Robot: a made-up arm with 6 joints. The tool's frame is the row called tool.
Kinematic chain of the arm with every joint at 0, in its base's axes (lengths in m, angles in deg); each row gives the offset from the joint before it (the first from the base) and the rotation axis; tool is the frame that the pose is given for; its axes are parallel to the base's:
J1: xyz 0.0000 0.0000 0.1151 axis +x
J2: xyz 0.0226 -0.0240 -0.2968 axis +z
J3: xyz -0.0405 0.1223 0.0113 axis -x
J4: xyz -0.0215 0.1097 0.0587 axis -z
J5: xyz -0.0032 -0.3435 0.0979 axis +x
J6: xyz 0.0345 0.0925 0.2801 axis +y
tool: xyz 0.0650 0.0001 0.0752
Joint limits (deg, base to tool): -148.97..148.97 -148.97..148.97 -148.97..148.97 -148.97..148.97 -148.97..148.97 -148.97..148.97
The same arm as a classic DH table. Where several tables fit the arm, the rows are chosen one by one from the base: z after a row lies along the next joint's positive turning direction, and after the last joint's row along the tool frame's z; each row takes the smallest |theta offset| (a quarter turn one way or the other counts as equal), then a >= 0, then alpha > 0; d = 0 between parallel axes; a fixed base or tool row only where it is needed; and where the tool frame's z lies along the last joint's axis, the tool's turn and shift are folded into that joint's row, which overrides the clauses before.
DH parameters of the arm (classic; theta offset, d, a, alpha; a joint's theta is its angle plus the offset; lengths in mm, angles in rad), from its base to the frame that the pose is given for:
base (fixed): 1.5708 115.1 0.0 1.5708
J1: 0.0000 22.6 -24.0 -1.5708
J2: 0.0000 -285.5 122.3 -1.5708
J3: 0.0000 62.0 109.7 -1.5708
J4: 0.0000 -156.6 -343.5 -1.5708
J5: 1.5708 31.3 280.1 1.5708
J6: 1.5708 92.6 65.0 1.5708
tool (fixed): 0.0000 75.2 0.0 0.0000
Joint limits (rad, base to tool): -2.6000..2.6000 -2.6000..2.6000 -2.6000..2.6000 -2.6000..2.6000 -2.6000..2.6000 -2.6000..2.6000

